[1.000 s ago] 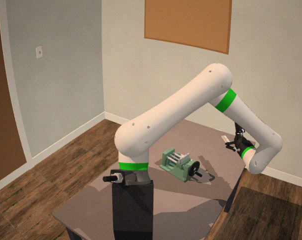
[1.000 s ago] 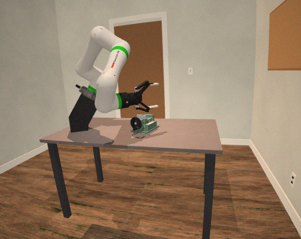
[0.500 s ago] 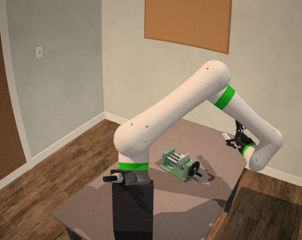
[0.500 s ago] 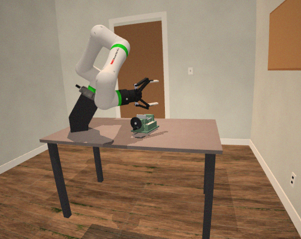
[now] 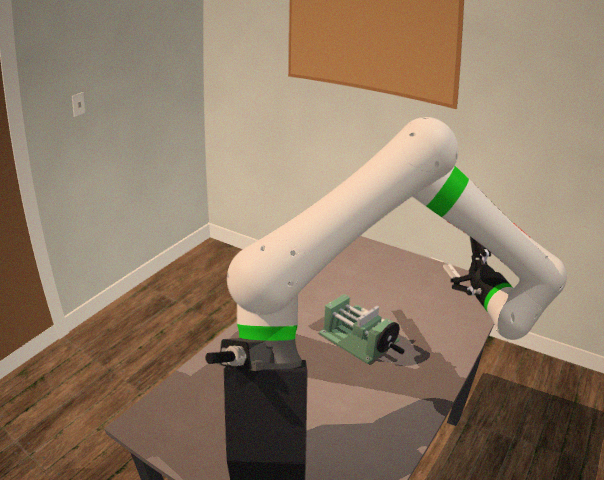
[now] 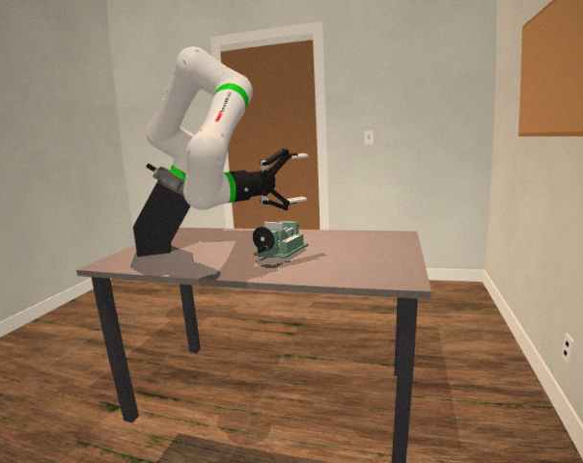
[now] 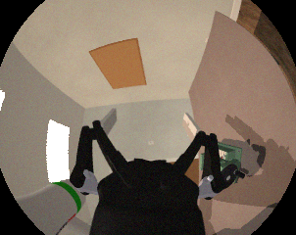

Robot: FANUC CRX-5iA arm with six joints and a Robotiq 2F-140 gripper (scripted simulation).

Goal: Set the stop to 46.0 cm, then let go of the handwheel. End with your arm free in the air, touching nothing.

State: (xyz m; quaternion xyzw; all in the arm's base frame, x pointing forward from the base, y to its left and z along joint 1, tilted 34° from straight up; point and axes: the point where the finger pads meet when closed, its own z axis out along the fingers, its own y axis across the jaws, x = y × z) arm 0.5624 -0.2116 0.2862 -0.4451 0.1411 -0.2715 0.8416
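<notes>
My gripper is now 270 mm above the black handwheel, 200 mm past it and 40 mm to the right of it. From my hand the other things lie so: green stop fixture (230 mm below, 190 mm behind, 140 mm to the left).
</notes>
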